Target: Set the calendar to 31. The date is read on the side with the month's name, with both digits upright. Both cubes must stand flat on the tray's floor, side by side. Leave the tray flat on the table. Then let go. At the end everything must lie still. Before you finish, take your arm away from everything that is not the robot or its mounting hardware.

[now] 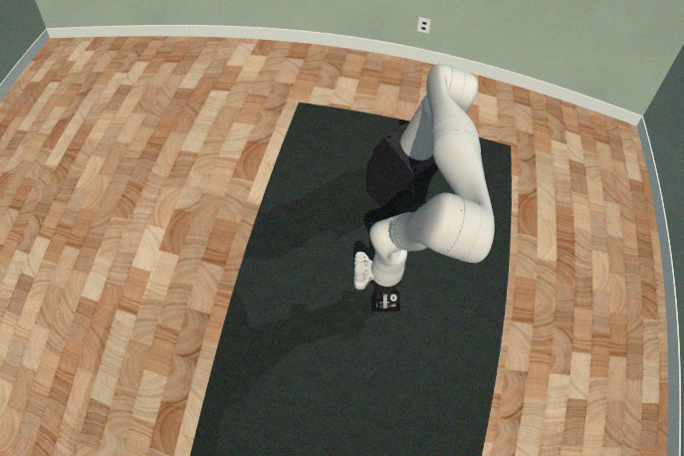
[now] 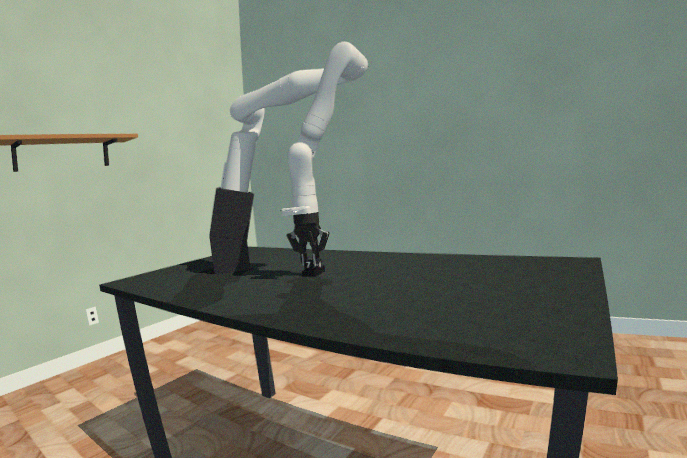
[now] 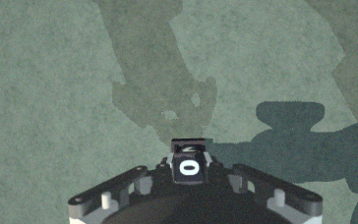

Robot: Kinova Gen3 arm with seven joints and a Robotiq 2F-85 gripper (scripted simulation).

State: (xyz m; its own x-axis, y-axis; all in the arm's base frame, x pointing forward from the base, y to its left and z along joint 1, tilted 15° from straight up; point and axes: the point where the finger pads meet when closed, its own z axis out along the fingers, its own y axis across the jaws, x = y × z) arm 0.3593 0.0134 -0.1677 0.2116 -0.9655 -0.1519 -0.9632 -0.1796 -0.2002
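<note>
The black calendar tray is 4 cm below my hand and 2 cm to the left of it.
</note>
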